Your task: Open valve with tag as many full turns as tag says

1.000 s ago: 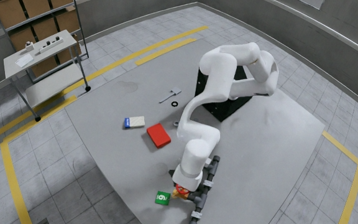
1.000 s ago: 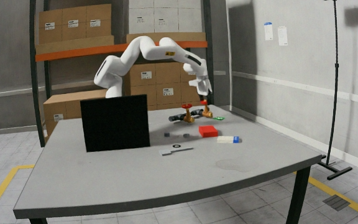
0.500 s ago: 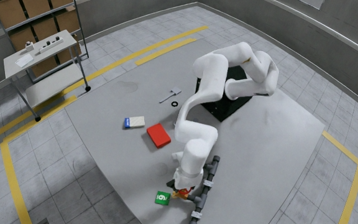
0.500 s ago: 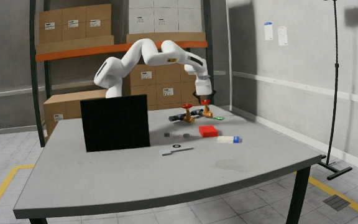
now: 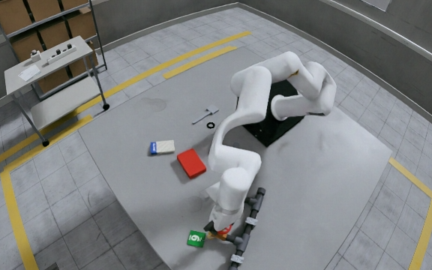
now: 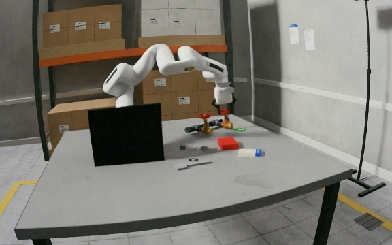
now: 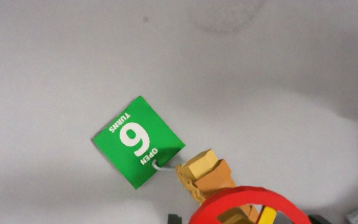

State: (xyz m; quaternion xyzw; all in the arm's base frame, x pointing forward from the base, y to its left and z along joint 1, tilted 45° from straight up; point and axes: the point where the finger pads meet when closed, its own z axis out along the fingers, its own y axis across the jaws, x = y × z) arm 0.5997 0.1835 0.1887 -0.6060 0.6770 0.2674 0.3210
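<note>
My gripper is now 7 cm short of the green tag, 3 cm to the left of it and 11 cm above it. The rest, counted from my hand: grey nut: 23 cm behind, 32 cm to the right, 11 cm below; then white-and-blue box: 5 cm behind, 47 cm to the right, 11 cm below; then red block: 11 cm behind, 32 cm to the right, 10 cm below.
</note>
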